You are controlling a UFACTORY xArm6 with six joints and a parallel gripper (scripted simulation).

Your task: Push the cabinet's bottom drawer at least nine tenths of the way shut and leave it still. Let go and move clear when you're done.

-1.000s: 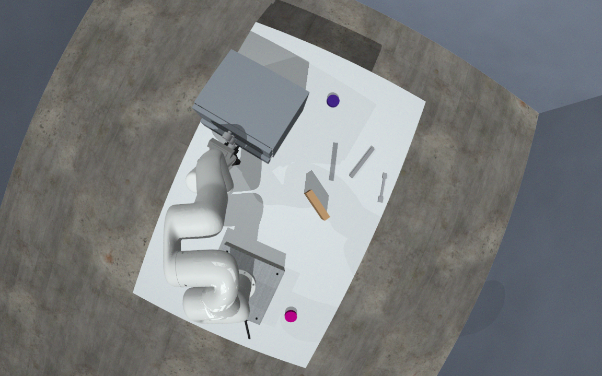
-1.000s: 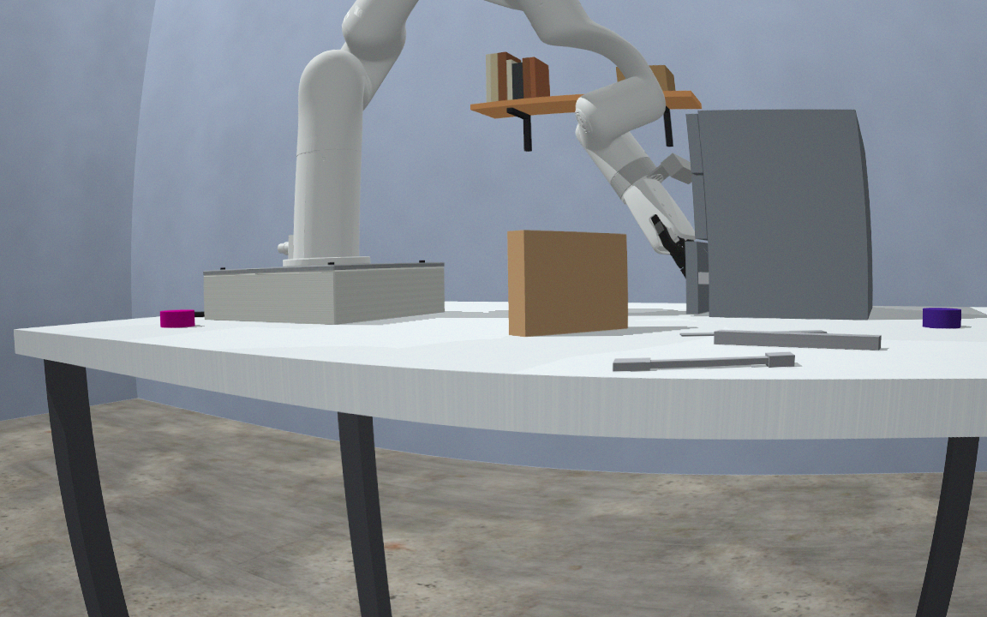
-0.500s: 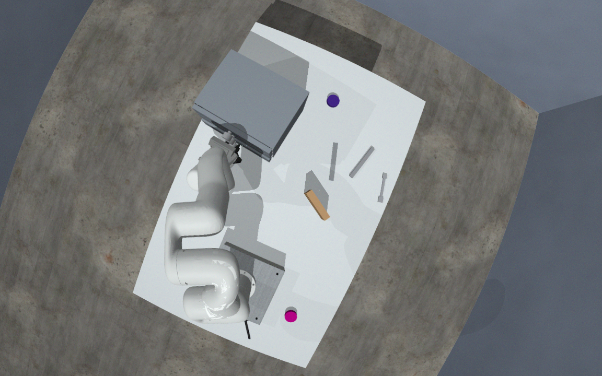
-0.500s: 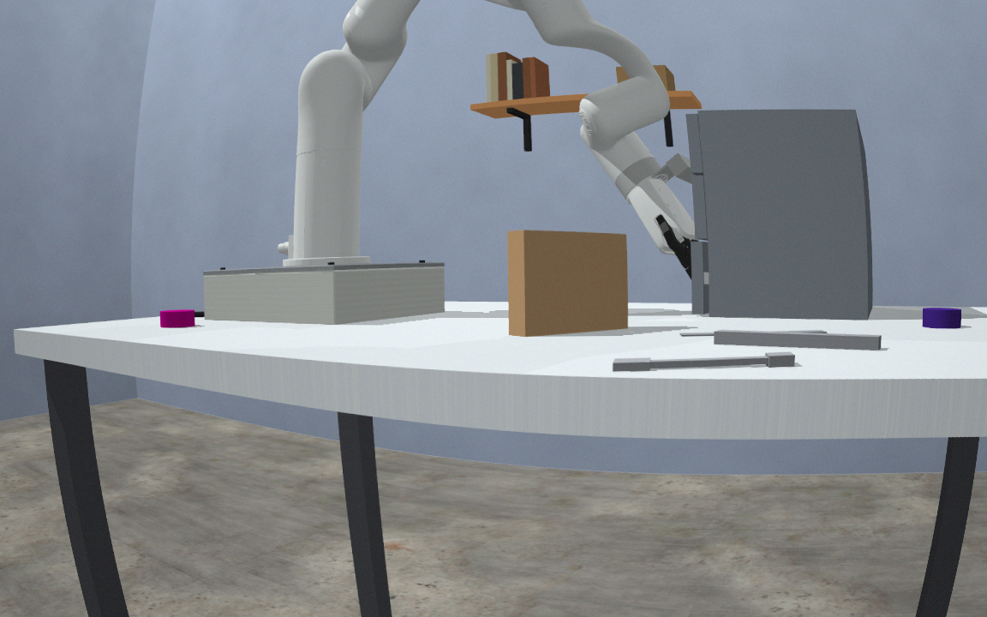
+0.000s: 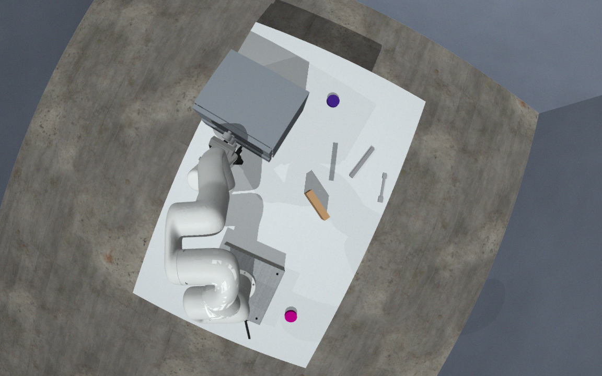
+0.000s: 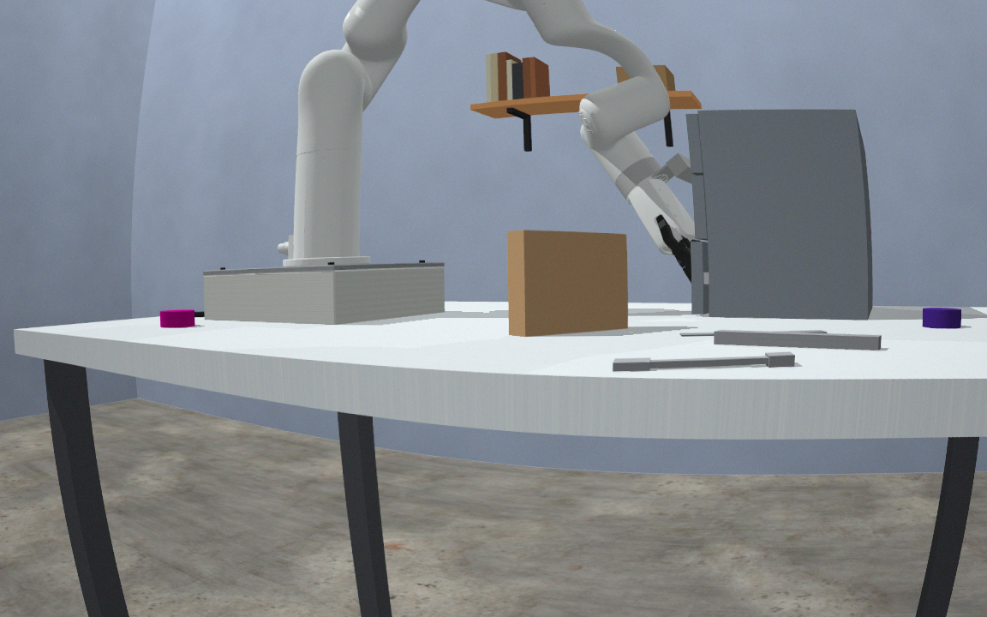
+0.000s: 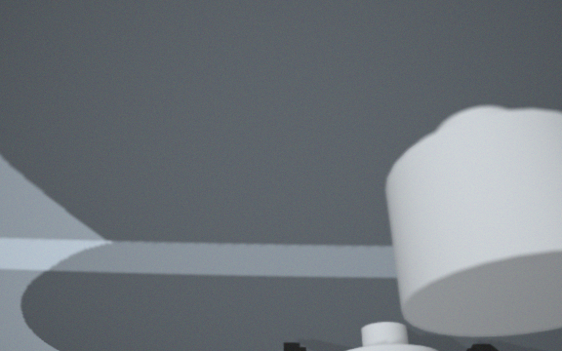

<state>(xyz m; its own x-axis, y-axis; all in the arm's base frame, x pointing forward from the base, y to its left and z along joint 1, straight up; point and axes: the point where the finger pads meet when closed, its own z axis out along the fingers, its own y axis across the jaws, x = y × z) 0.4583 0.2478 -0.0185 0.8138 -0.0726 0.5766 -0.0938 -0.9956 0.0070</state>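
My gripper is now 13 cm short of the drawer, 1 cm to the left of it and 2 cm above it. Also, from my hand: grey tool 12 cm ahead, 60 cm to the right, 4 cm below; block 6 cm behind, 38 cm to the right; purple disc 35 cm ahead, 27 cm to the right, 4 cm below.
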